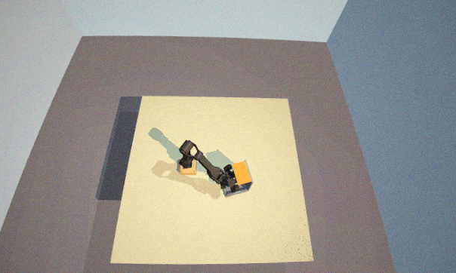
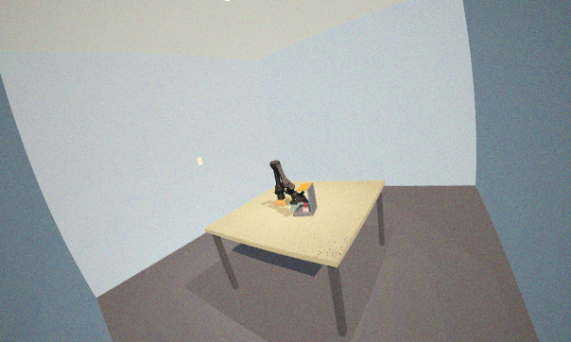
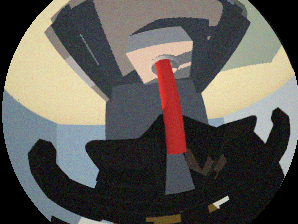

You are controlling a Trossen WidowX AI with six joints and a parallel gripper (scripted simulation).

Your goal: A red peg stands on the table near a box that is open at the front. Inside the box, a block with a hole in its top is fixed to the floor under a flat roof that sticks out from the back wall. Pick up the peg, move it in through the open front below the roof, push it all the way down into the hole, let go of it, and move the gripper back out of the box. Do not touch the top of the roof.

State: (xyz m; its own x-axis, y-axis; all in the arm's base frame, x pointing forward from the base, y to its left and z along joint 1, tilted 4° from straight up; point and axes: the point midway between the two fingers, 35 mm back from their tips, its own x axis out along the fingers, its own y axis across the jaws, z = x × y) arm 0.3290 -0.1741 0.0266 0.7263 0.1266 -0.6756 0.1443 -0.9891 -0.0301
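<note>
My gripper tip is now 1 cm to the left of the orange roof and 15 cm below it. Also, from my gripper tip: red peg (3 cm behind, 1 cm below).
</note>
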